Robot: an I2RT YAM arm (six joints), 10 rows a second.
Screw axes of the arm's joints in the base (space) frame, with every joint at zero. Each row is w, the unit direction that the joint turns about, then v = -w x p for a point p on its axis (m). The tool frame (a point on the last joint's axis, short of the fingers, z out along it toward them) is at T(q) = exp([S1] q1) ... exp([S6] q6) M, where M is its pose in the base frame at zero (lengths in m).
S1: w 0 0 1 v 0 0 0
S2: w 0 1 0 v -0.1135 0 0.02
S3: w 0 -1 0 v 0.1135 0 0.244
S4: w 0 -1 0 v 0.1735 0 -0.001
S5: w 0 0 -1 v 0 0.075 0
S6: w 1 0 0 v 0 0.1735 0
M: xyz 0.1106 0 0.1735 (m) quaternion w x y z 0.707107 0 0.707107 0
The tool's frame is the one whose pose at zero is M.
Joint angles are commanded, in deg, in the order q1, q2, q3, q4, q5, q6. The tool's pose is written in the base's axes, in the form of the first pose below.
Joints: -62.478, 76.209, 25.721, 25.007, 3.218, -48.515
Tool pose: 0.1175, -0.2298, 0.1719, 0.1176, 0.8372, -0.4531, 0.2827
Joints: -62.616, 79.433, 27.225, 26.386, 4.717, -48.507
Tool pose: 0.1205, -0.2390, 0.1685, 0.1257, 0.8374, -0.4575, 0.2714
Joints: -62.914, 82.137, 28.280, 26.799, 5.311, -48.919
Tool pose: 0.1220, -0.2457, 0.1628, 0.1278, 0.8427, -0.4541, 0.2595
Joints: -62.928, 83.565, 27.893, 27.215, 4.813, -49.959
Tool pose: 0.1222, -0.2457, 0.1552, 0.1183, 0.8505, -0.4459, 0.2525
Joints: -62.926, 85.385, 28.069, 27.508, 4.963, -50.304
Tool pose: 0.1231, -0.2476, 0.1484, 0.1166, 0.8568, -0.4389, 0.2444
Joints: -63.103, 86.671, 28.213, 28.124, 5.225, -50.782
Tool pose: 0.1231, -0.2498, 0.1444, 0.1155, 0.8591, -0.4381, 0.2379
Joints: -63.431, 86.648, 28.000, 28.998, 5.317, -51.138
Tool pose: 0.1216, -0.2505, 0.1449, 0.1156, 0.8561, -0.4441, 0.2376
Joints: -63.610, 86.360, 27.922, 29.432, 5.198, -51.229
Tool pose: 0.1208, -0.2508, 0.1465, 0.1157, 0.8533, -0.4482, 0.2401
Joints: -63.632, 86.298, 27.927, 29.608, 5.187, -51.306
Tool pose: 0.1208, -0.2509, 0.1471, 0.1152, 0.8523, -0.4499, 0.2408
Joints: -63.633, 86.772, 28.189, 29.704, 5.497, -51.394
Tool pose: 0.1212, -0.2523, 0.1464, 0.1159, 0.8526, -0.4506, 0.2379
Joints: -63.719, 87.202, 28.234, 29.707, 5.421, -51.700
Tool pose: 0.1211, -0.2528, 0.1447, 0.1140, 0.8546, -0.4487, 0.2353
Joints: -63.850, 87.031, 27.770, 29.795, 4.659, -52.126
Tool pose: 0.1201, -0.2512, 0.1434, 0.1085, 0.8564, -0.4456, 0.2372
